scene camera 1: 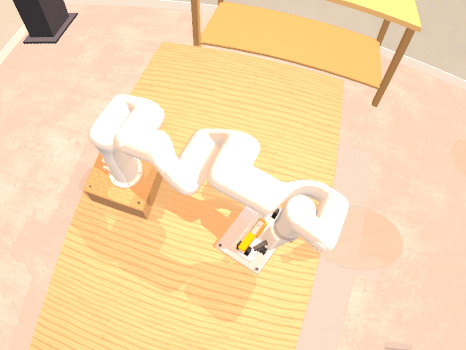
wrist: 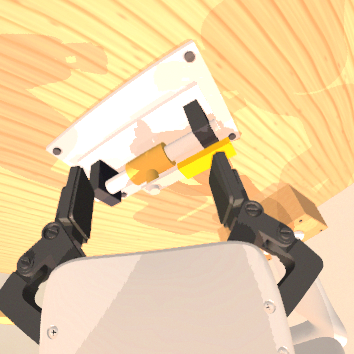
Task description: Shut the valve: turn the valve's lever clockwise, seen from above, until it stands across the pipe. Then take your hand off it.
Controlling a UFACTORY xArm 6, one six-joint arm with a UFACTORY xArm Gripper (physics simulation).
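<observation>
The valve's yellow lever (scene camera 1: 246,242) (wrist: 206,159) lies roughly along the white pipe (wrist: 184,146), not across it. The orange valve body (scene camera 1: 259,226) (wrist: 146,165) sits between two black pipe supports, on a pale base plate (scene camera 1: 226,241) (wrist: 165,75) with dark corner screws. My gripper (scene camera 1: 267,230) (wrist: 149,172) is open, pointing down over the valve, with nothing held. In the wrist view the right fingertip overlaps the near edge of the lever, and the left fingertip is beside a black support. Whether the right finger touches the lever is unclear. The arm hides part of the plate in the scene view.
The base plate rests on a wooden table (scene camera 1: 150,300) (wrist: 30,90). The arm's base stands on a wooden block (scene camera 1: 119,201) (wrist: 295,210) at the table's left side. A wooden shelf table (scene camera 1: 295,42) stands behind, and a black stand (scene camera 1: 42,20) is at the far left.
</observation>
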